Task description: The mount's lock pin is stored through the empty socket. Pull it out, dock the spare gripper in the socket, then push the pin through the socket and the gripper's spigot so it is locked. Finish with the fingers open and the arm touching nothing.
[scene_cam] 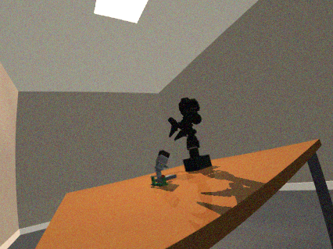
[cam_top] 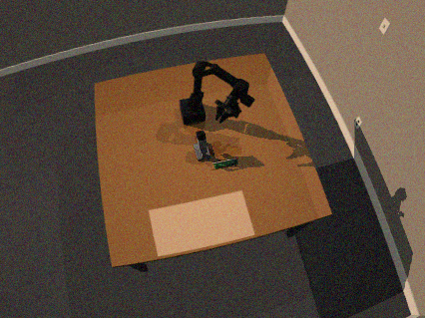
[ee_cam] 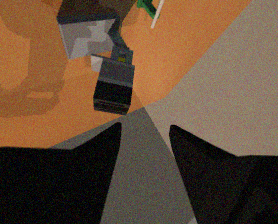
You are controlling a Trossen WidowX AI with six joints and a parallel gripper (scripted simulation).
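Now: gripper tip 210 mm above the green piece, 160 mm short of it and 10 mm to the right of it. Round my gripper tip: mount: 180 mm below, 100 mm to the right, 50 mm ahead; then spare gripper: 110 mm below, 100 mm to the right, 40 mm ahead.
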